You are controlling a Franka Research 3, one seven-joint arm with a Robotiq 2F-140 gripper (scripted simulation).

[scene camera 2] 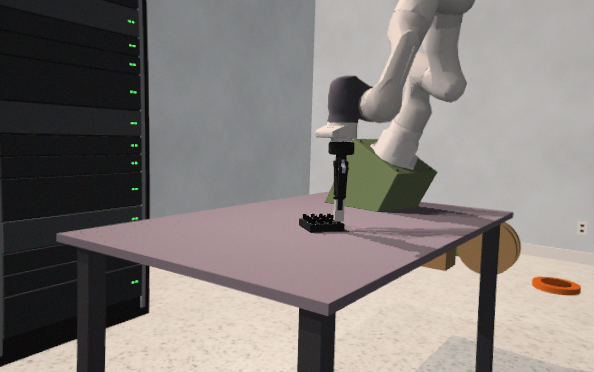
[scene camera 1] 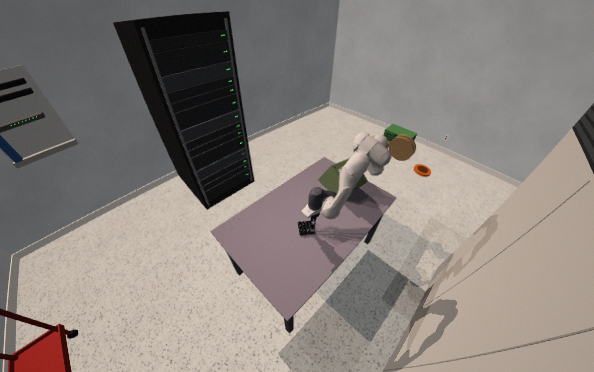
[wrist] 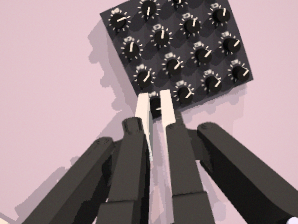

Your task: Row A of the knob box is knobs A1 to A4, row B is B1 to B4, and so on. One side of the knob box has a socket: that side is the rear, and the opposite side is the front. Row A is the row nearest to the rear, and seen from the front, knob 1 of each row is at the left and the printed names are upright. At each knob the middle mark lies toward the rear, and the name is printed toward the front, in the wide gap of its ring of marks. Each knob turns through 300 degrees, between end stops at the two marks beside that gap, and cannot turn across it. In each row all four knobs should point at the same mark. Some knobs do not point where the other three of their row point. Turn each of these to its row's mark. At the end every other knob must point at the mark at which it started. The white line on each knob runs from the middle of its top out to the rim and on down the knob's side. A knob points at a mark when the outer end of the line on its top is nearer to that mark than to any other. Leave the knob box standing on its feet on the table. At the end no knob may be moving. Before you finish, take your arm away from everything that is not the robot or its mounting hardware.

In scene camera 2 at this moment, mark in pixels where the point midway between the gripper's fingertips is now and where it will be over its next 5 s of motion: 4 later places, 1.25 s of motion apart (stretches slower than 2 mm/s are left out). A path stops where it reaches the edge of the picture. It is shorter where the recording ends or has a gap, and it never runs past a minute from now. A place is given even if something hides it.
My gripper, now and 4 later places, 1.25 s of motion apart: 338,220; 338,207; 338,206; 338,204; 338,202
